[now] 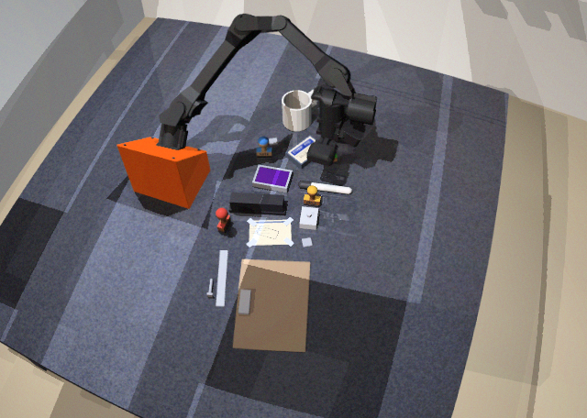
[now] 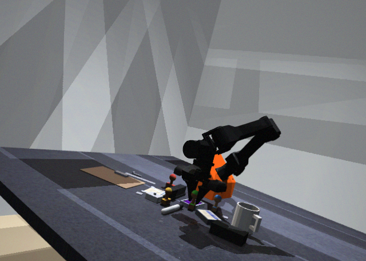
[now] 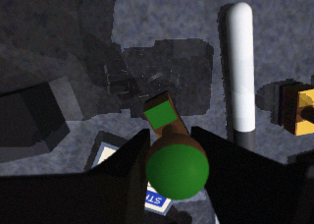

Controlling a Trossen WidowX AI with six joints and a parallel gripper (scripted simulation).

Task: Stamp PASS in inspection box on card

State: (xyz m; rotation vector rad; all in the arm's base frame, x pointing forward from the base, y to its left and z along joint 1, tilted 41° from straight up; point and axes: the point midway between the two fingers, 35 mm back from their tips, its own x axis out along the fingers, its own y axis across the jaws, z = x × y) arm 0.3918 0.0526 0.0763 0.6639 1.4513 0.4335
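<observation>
Now: the purple ink pad 130 mm behind my gripper tip, 70 mm to the right of it and 50 mm below it. From my gripper tip the other things lie so: yellow-knobbed stamp 120 mm to the right, 40 mm below, 20 mm behind; green-knobbed stamp right at my gripper tip; white tube 70 mm to the right, 50 mm below, 10 mm behind.
</observation>
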